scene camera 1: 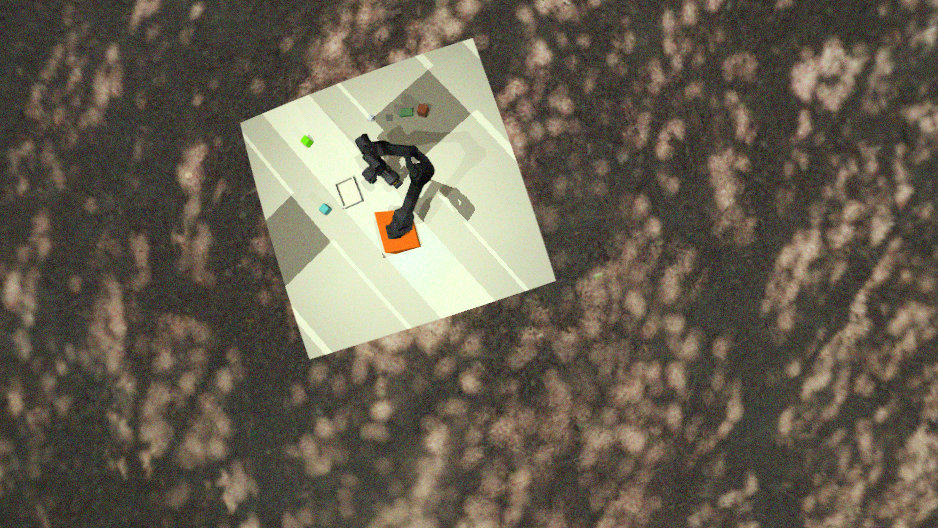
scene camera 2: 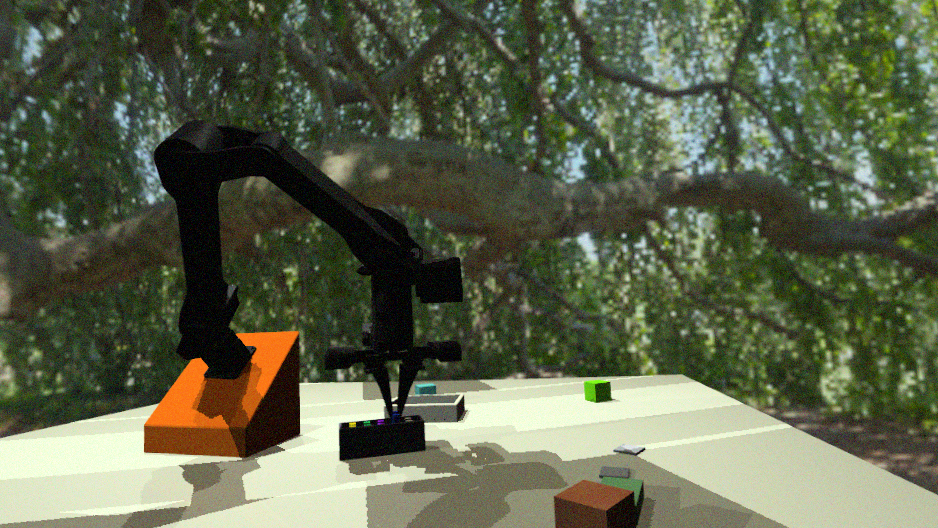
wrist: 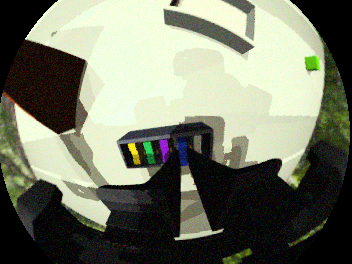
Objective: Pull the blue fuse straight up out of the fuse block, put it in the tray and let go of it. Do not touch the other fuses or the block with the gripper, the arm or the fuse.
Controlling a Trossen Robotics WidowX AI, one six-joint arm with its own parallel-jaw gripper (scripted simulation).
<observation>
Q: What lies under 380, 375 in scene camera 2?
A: My gripper.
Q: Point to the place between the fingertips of my gripper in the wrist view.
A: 182, 152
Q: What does my gripper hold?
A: A blue fuse.
</observation>
